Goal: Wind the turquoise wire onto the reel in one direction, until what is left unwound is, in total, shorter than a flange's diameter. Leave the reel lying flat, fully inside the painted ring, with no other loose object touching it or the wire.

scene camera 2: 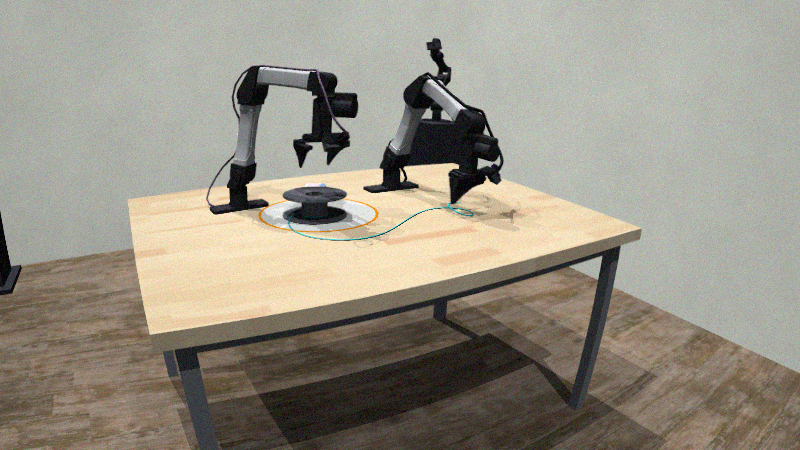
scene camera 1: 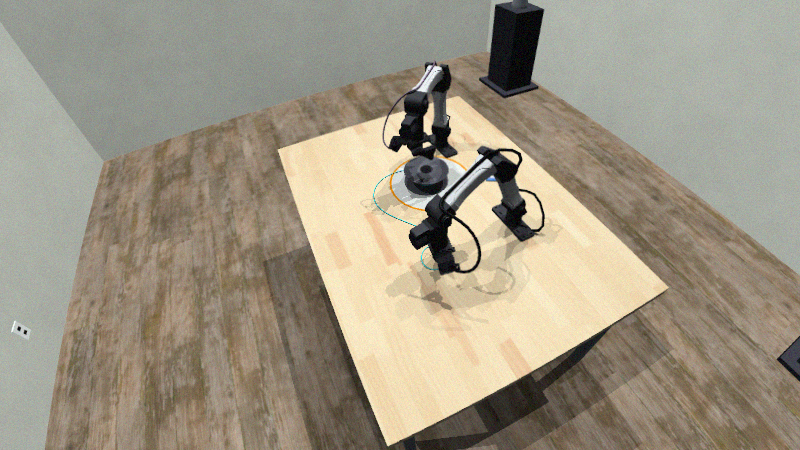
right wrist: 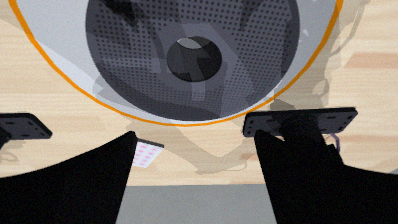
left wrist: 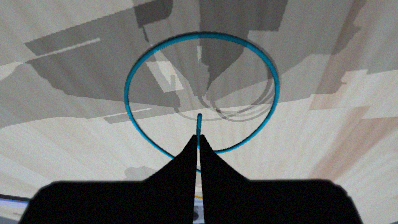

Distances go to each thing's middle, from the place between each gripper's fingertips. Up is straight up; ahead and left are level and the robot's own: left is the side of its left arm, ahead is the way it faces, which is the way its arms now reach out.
The dark reel [scene camera 2: 318, 196] lies 120 mm below my right hand.
My left gripper [scene camera 2: 452, 203] is now 390 mm to the left of the dark reel, 170 mm past it and 10 mm above it.
